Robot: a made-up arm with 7 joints.
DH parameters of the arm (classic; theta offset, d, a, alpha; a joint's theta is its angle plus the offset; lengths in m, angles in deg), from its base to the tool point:
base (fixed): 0 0.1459 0 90
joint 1: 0 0.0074 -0.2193 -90
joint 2: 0 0.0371 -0.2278 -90
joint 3: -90 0.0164 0.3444 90
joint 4: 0 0.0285 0.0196 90
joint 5: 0 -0.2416 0.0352 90
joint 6: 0 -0.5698 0.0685 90
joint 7: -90 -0.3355 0.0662 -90
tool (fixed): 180 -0.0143 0 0
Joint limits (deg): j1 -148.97..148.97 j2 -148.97..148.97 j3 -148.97..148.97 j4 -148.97..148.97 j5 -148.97..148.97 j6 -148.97..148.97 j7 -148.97..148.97
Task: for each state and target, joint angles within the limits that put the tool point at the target. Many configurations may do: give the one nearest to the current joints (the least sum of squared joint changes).
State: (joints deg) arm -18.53 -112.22 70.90 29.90 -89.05 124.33 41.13
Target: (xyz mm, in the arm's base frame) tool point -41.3 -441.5 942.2
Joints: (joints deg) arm 9.08 -115.90 66.58 21.85 -74.45 111.25 44.83
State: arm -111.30 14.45 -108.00 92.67 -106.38 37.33 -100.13
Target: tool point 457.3 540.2 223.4
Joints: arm -145.00 -10.57 -95.69 121.60 -129.00 43.23 -96.33
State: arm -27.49 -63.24 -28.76 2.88 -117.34 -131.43 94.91
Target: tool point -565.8 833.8 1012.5
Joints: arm 4.65 -38.87 -48.18 -10.72 -106.51 -134.51 95.33
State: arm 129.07 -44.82 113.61 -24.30 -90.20 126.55 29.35
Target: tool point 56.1 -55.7 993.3
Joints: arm 142.66 -30.90 136.60 -12.58 -104.13 142.82 25.89
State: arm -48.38 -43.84 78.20 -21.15 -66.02 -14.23 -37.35
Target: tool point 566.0 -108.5 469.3
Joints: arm -23.25 -11.09 75.99 8.72 -58.32 -8.74 -43.84
